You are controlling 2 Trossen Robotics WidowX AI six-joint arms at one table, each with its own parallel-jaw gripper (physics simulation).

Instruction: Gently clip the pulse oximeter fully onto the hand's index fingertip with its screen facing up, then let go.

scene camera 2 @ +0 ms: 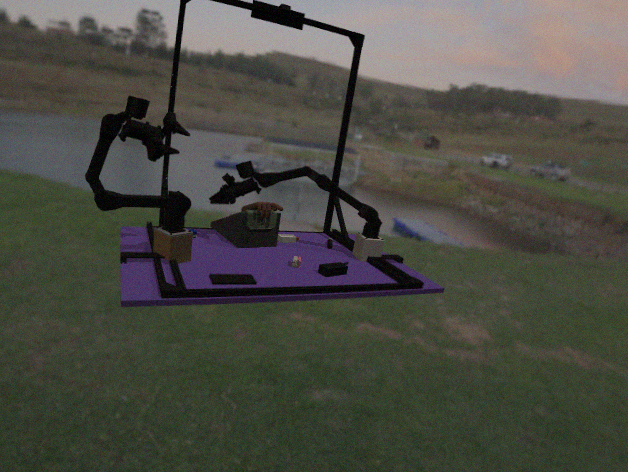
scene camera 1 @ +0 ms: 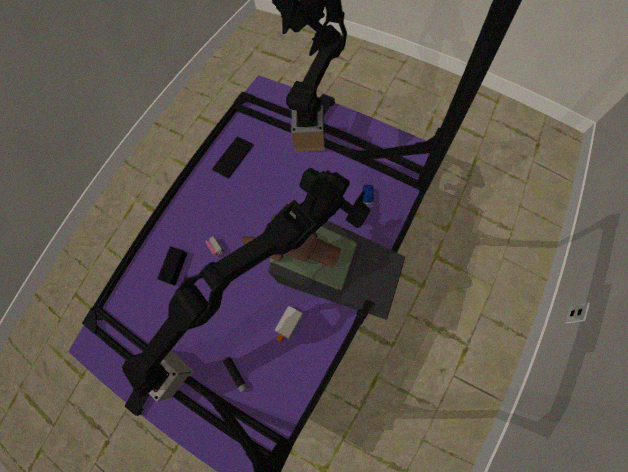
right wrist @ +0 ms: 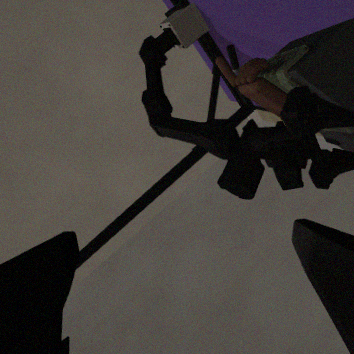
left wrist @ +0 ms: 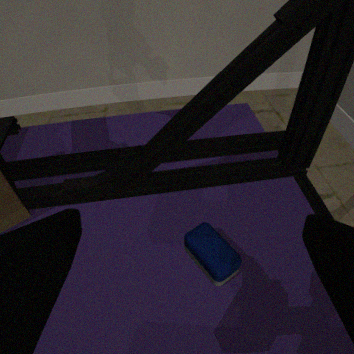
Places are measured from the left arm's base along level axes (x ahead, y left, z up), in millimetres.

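Where they show: left gripper, fingertip midpoint: (scene camera 2: 209,201) (scene camera 1: 350,182) (left wrist: 194,223); right gripper, fingertip midpoint: (scene camera 2: 184,143) (scene camera 1: 298,44) (right wrist: 186,236); left arm's base at its link origin: (scene camera 2: 370,236) (scene camera 1: 154,375) (right wrist: 171,35); right arm's base at its link origin: (scene camera 2: 173,229) (scene camera 1: 307,118).
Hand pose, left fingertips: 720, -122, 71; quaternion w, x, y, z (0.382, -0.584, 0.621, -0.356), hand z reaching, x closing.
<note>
Things, the pixels of their top centre, and the offset from my left fingertips, as dx, dy, dz.
- small white-and-pink device at its top centre: (scene camera 1: 212,244) (scene camera 2: 297,258) -341, +262, -144
- blue block with a pale underside, top centre: (left wrist: 212,244) (scene camera 1: 368,192) +71, -26, -144
- white box with an orange end, top centre: (scene camera 1: 286,325) (scene camera 2: 289,235) -392, -65, -148
- dark cylinder at its top centre: (scene camera 1: 233,375) (right wrist: 230,61) -593, -32, -149
- black box at its top centre: (scene camera 1: 169,264) (scene camera 2: 333,265) -471, +334, -141
- flat black slab at its top centre: (scene camera 2: 233,278) (scene camera 1: 232,156) -64, +434, -168
A small white-and-pink device (scene camera 1: 214,246) (scene camera 2: 296,261), apparently the pulse oximeter, lies on the purple mat, apart from the hand; its screen is too small to make out. The brown hand (scene camera 1: 324,250) (scene camera 2: 262,206) (right wrist: 265,94) rests on a green pad on a dark wedge block; my left arm covers part of it in scene camera 1, so I cannot tell the index finger surely. My left gripper (scene camera 2: 212,198) (left wrist: 194,223) is open and empty, above and beyond the hand. My right gripper (scene camera 2: 183,143) (right wrist: 186,236) is open and empty, raised high at the left in scene camera 2.
A blue block with a pale underside (scene camera 1: 368,194) (left wrist: 213,252) lies near the wedge block (scene camera 1: 378,276) (scene camera 2: 238,229). A white box with an orange end (scene camera 1: 289,321), a dark cylinder (scene camera 1: 234,374), a black box (scene camera 1: 172,265) and a flat black slab (scene camera 1: 233,157) (scene camera 2: 233,279) lie around. Black frame bars edge the mat.
</note>
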